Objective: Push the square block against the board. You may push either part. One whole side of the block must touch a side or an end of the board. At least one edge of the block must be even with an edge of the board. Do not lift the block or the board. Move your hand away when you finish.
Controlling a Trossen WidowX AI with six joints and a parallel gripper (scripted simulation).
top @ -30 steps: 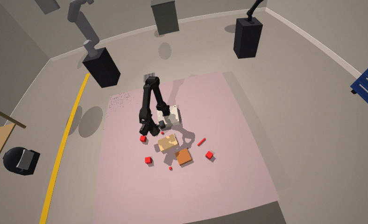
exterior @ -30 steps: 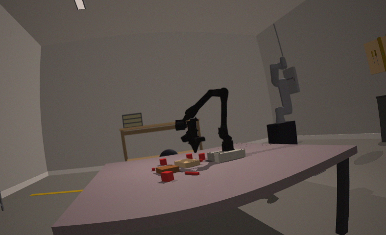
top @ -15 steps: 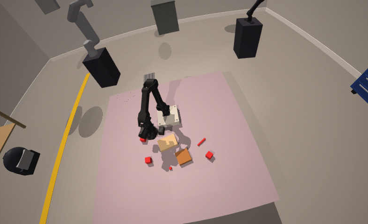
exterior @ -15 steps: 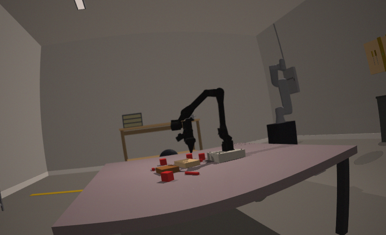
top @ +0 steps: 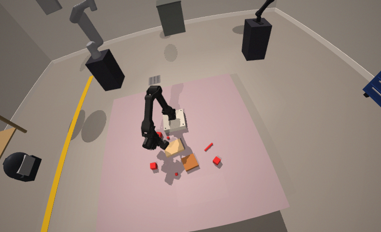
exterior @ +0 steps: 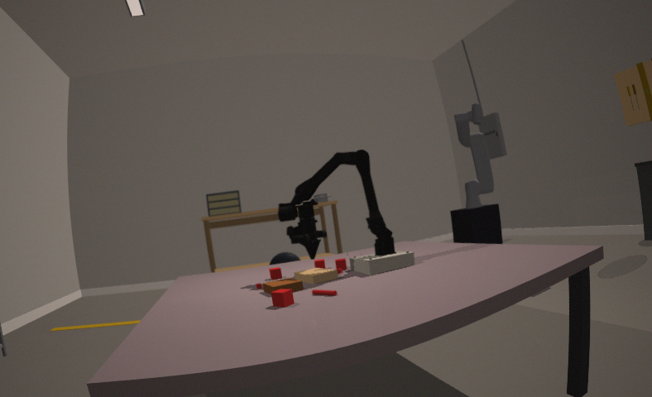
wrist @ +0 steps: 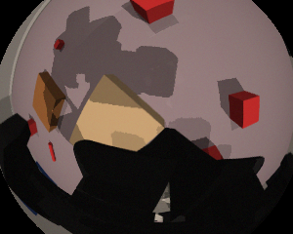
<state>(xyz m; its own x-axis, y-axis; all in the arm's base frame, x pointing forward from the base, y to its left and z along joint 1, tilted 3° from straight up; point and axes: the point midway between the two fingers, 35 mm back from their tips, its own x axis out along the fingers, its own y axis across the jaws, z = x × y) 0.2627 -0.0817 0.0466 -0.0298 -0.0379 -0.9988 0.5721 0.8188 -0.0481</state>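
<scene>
The tan board is 10 mm ahead of my gripper tip, 90 mm to the left of it and 50 mm below it. From my gripper tip the other things lie so: orange square block: 140 mm ahead, 210 mm to the left, 50 mm below; then red stick: 30 mm ahead, 360 mm to the left, 60 mm below.
</scene>
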